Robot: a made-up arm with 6 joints. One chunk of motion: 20 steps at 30 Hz.
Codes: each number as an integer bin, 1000 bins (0 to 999) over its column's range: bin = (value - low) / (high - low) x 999, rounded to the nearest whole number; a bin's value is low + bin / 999 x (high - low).
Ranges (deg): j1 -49..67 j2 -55..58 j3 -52..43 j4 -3..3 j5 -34..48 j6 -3..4
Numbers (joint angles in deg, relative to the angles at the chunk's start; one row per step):
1: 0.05 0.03 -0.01 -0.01 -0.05 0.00
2: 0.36 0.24 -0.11 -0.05 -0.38 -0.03
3: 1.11 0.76 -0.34 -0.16 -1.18 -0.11
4: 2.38 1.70 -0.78 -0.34 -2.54 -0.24
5: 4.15 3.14 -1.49 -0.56 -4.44 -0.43
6: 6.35 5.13 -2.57 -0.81 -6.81 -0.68
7: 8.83 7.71 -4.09 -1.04 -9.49 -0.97
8: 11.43 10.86 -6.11 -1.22 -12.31 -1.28
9: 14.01 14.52 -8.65 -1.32 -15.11 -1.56
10: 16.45 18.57 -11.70 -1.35 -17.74 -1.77
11: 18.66 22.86 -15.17 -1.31 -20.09 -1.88
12: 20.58 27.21 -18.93 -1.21 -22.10 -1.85
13: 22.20 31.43 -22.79 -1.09 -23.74 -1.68
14: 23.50 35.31 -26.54 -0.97 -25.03 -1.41
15: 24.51 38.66 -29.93 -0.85 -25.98 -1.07
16: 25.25 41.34 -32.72 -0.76 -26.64 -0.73
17: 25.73 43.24 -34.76 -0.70 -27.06 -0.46
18: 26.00 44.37 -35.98 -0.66 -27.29 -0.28
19: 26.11 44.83 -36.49 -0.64 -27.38 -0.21
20: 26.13 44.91 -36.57 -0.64 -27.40 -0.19
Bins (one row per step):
1: 422 487 547 498 414 428
2: 425 488 546 491 410 424
3: 432 493 543 473 400 412
4: 442 501 539 443 383 394
5: 458 514 531 406 360 367
6: 477 532 520 365 331 331
7: 498 554 504 326 299 290
8: 520 582 483 296 264 245
9: 543 615 456 280 230 206
10: 564 650 424 275 198 176
11: 583 688 387 281 169 160
12: 599 727 348 298 145 164
13: 613 764 307 318 125 188
14: 624 798 268 338 109 227
15: 633 828 232 358 98 275
16: 639 852 203 373 90 324
17: 644 869 181 383 85 362
18: 646 879 168 390 82 388
19: 647 883 163 393 81 398
20: 647 883 162 393 80 401

